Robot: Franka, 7 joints.
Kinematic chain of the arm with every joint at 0, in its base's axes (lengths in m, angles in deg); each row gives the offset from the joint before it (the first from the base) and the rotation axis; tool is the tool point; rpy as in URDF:
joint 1: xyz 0 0 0.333 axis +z
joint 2: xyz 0 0 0 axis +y
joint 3: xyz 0 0 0.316 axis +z
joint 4: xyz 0.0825 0 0 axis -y
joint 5: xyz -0.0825 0 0.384 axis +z
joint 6: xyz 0 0 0 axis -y
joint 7: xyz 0.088 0 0 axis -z
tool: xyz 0 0 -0.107 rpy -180 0 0
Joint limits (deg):
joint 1: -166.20..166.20
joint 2: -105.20..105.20
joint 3: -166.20..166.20
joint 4: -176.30..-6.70
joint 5: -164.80..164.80
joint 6: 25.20..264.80
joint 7: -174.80..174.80
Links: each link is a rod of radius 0.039 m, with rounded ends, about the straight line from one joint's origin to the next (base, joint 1, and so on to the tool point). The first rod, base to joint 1, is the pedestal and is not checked.
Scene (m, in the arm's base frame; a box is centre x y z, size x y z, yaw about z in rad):
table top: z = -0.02
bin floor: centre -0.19 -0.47 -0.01 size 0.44 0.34 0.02 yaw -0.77
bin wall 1: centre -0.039 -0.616 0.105 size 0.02 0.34 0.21 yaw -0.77
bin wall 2: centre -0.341 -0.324 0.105 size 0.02 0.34 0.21 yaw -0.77
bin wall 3: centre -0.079 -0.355 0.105 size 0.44 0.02 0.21 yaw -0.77
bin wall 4: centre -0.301 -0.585 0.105 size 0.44 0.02 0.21 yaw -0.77
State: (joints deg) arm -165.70 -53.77 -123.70 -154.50 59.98 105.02 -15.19
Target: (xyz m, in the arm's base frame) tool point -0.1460 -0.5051 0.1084
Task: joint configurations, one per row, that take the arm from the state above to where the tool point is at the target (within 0.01 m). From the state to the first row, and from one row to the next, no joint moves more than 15 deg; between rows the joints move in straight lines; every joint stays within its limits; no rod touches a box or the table.
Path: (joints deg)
1: -154.80 -44.64 -109.75 -150.31 61.42 104.44 -15.19
2: -143.90 -35.52 -95.81 -146.13 62.87 103.86 -15.19
3: -133.01 -26.39 -81.86 -141.94 64.31 103.28 -15.19
4: -122.11 -17.26 -67.91 -137.75 65.76 102.70 -15.19
5: -111.21 -8.14 -53.96 -133.57 67.20 102.12 -15.19
6: -100.31 0.99 -40.02 -129.38 68.65 101.54 -15.19
7: -89.41 10.11 -26.07 -125.20 70.09 100.96 -15.19
8: -88.97 23.94 -24.90 -121.89 71.43 105.01 -15.19
9: -88.52 37.76 -23.72 -118.59 72.77 109.06 -15.19

